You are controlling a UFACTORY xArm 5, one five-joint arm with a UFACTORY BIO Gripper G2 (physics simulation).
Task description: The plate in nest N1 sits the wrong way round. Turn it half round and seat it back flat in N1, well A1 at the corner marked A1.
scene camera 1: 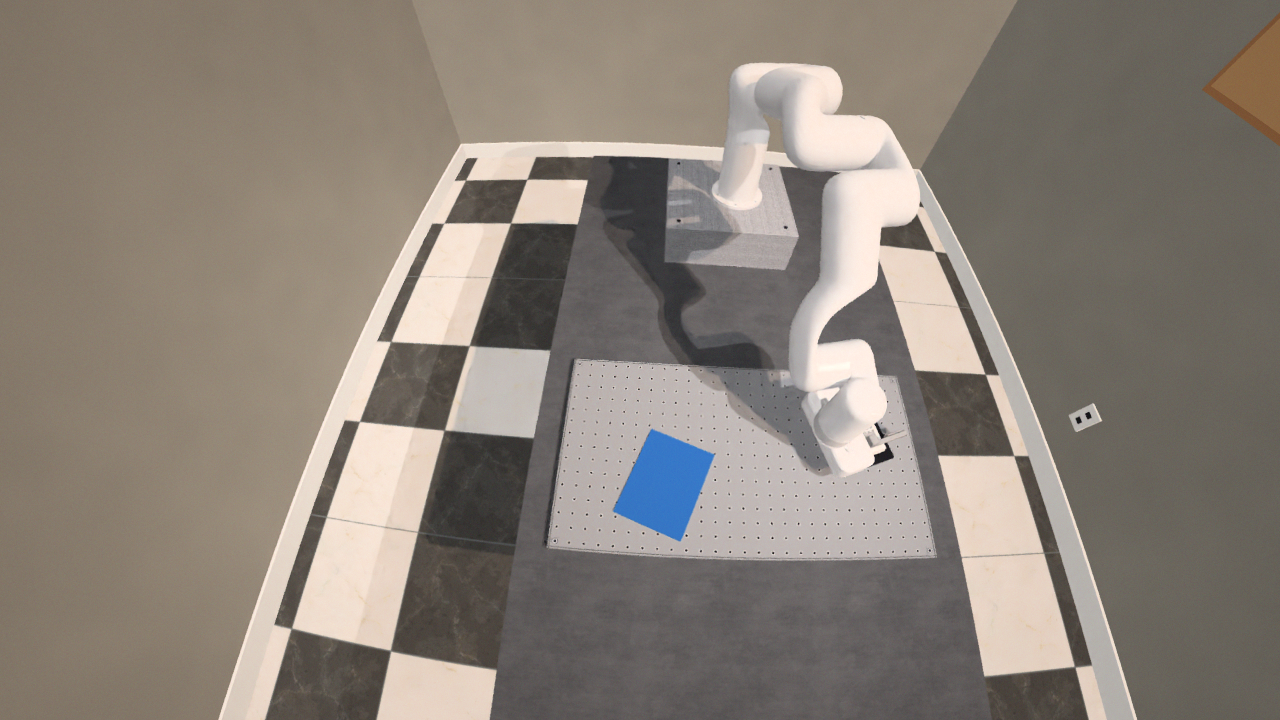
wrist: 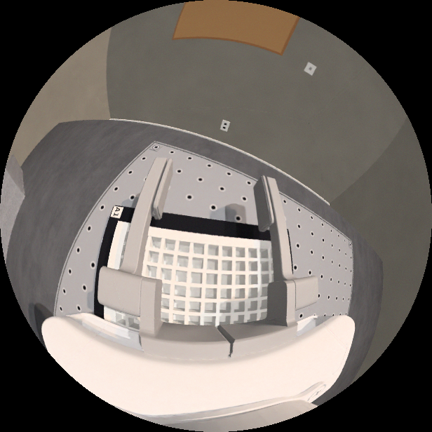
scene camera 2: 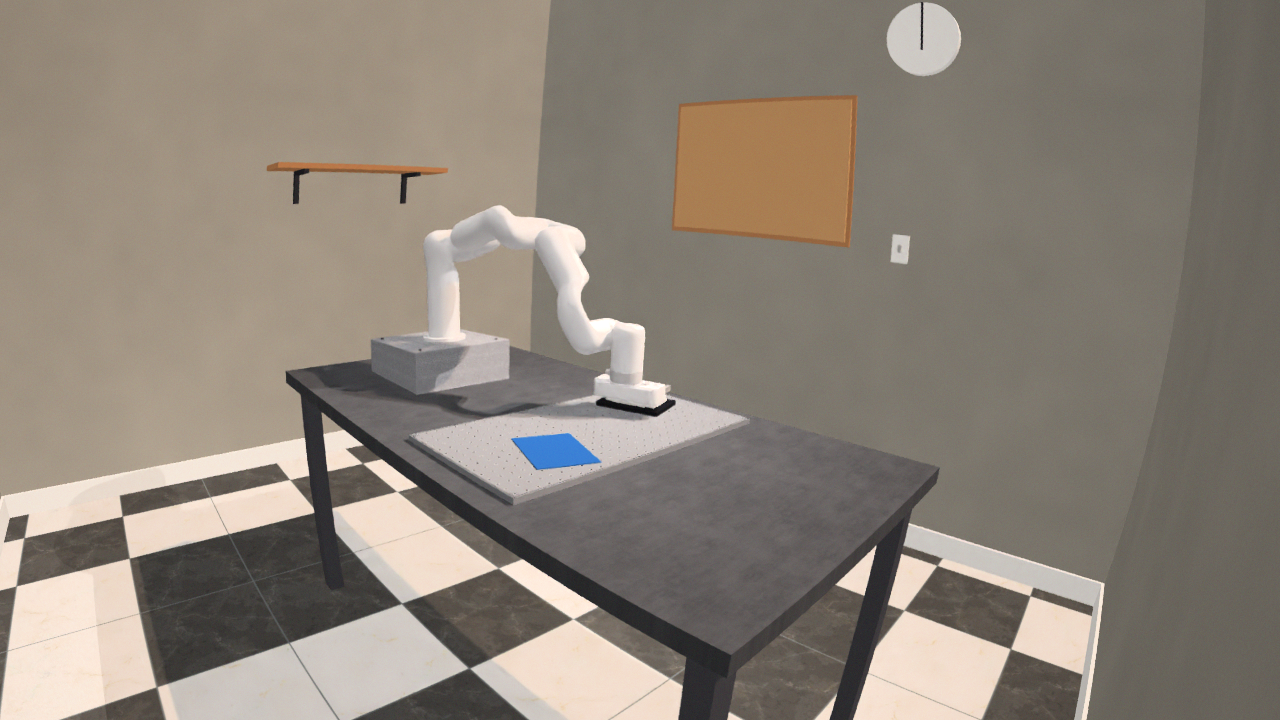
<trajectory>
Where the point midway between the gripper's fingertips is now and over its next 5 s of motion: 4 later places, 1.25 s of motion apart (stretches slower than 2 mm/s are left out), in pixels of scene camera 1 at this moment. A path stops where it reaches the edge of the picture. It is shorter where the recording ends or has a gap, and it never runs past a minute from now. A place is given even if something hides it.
The gripper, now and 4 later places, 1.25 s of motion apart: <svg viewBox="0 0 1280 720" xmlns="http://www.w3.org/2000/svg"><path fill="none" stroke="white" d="M893 413L891 414L883 415L865 423L862 418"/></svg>
</trajectory>
